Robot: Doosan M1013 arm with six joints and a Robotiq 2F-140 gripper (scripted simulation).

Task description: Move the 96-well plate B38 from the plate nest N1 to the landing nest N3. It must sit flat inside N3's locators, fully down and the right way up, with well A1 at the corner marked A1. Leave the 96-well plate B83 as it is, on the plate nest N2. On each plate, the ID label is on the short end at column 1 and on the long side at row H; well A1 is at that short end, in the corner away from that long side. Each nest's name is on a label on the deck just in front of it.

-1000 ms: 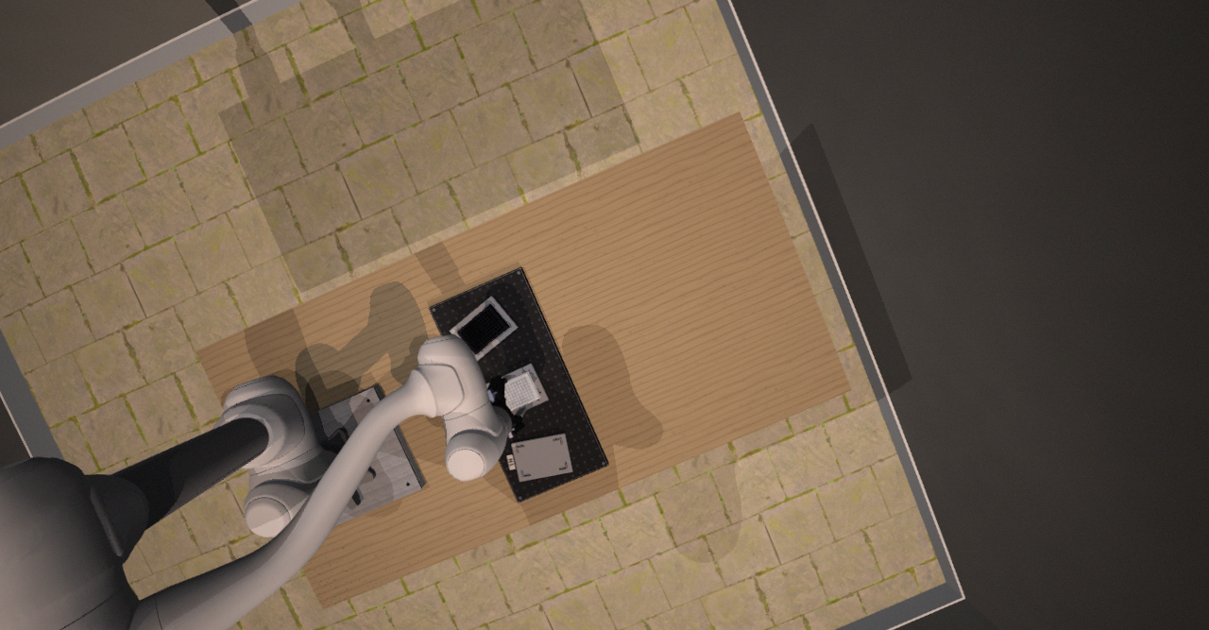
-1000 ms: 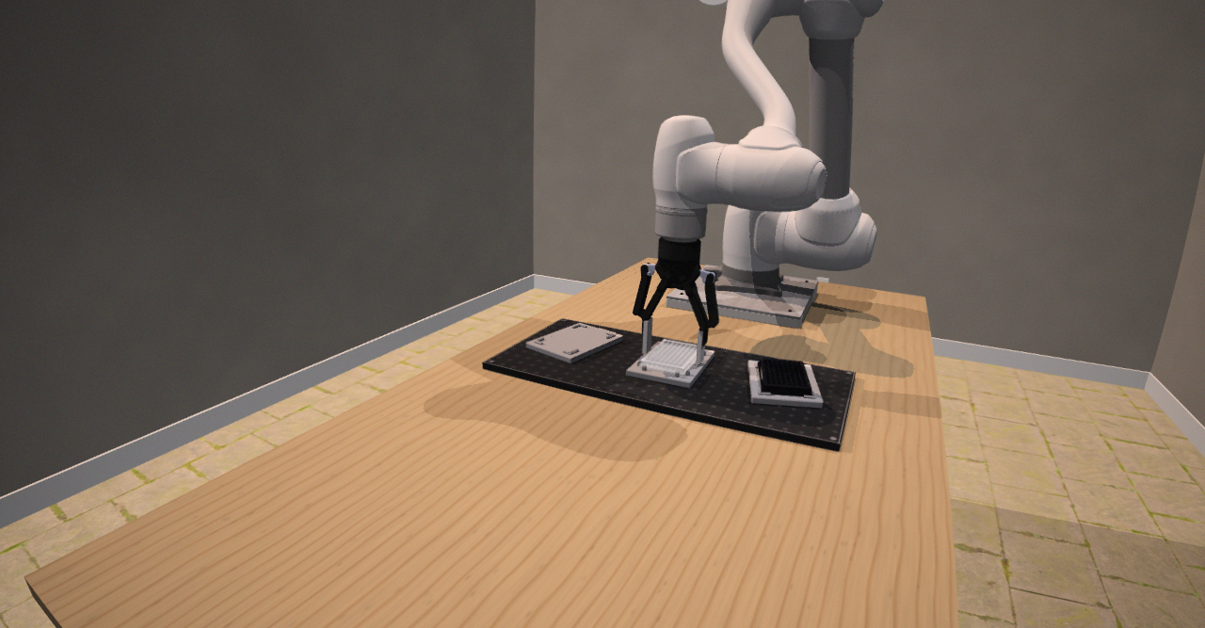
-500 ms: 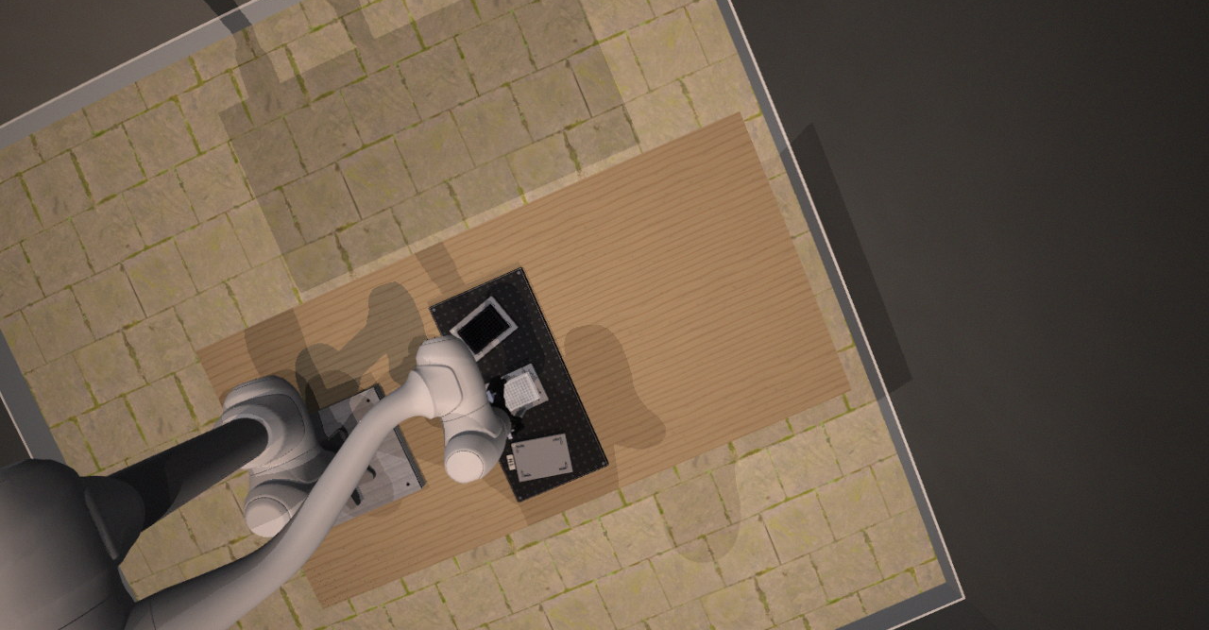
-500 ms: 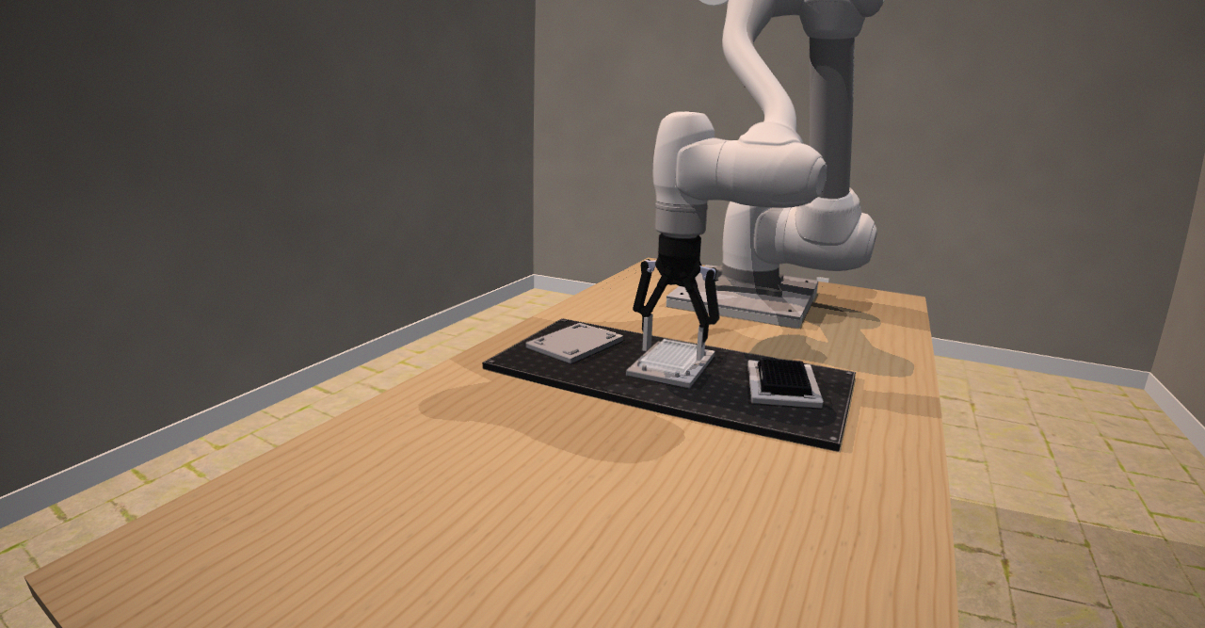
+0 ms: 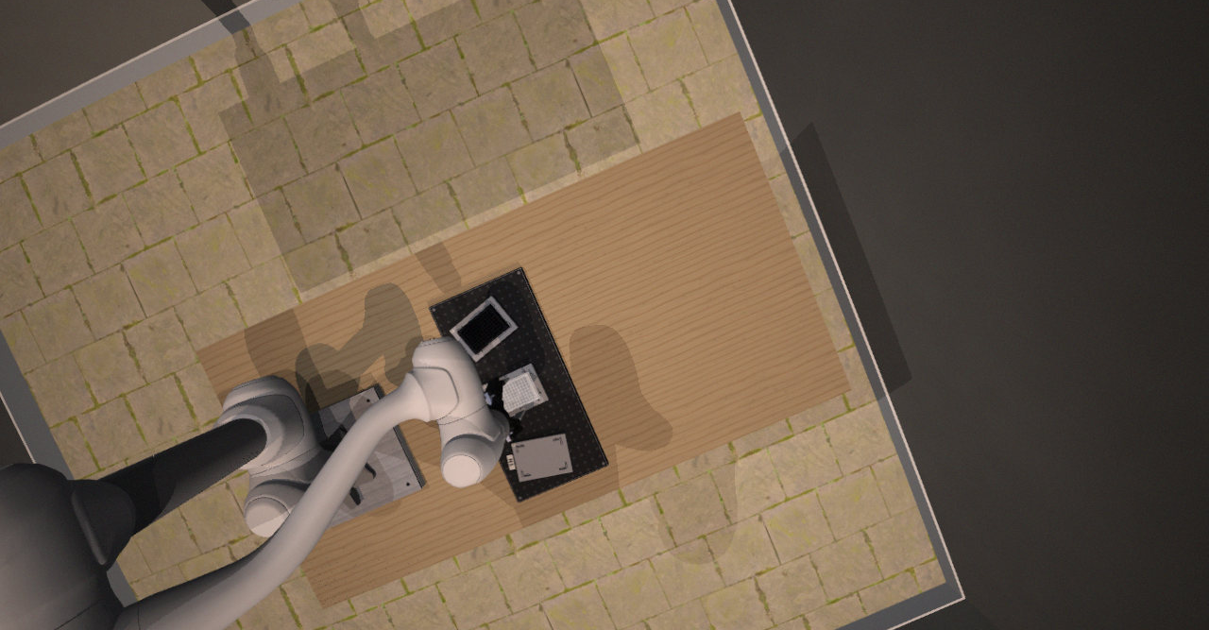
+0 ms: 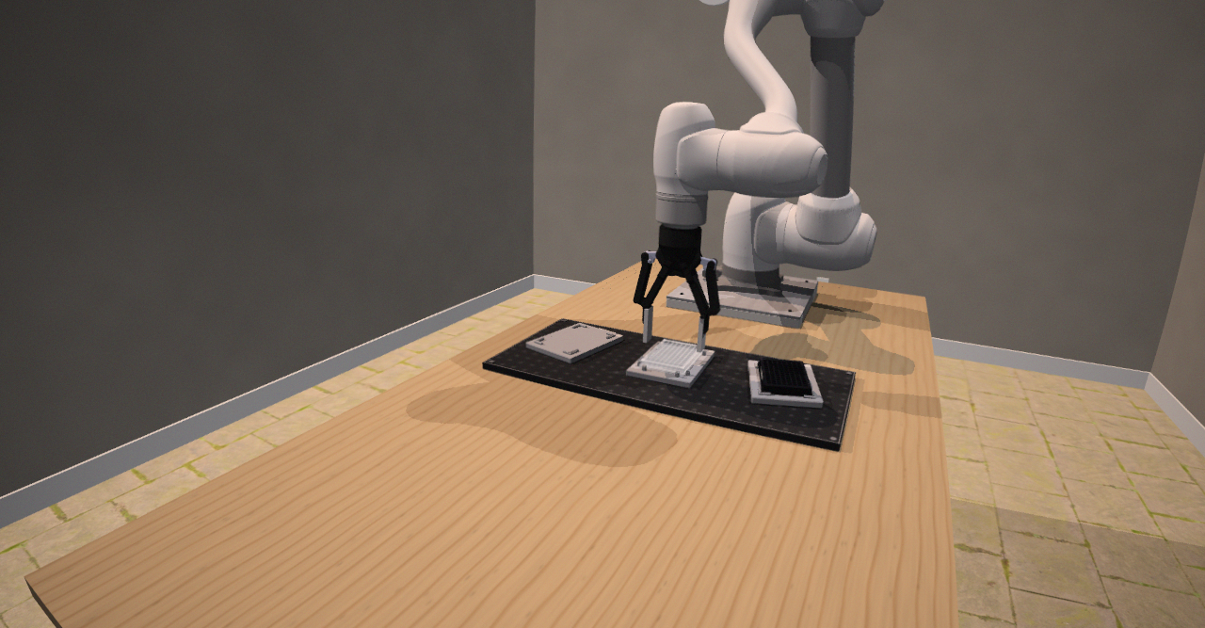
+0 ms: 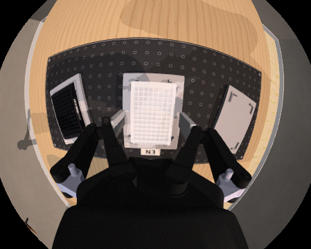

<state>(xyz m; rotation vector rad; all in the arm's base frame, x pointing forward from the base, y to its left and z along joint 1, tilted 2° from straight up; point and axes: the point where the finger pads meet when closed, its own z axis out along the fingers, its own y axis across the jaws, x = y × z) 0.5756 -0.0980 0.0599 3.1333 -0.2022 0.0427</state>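
Now: the white 96-well plate B38 5 cm below my hand. Also, from my hand: landing nest N3 (6 cm below); then black 96-well plate B83 (3 cm ahead, 21 cm to the left, 5 cm below); then plate nest N1 (4 cm behind, 21 cm to the right, 6 cm below).
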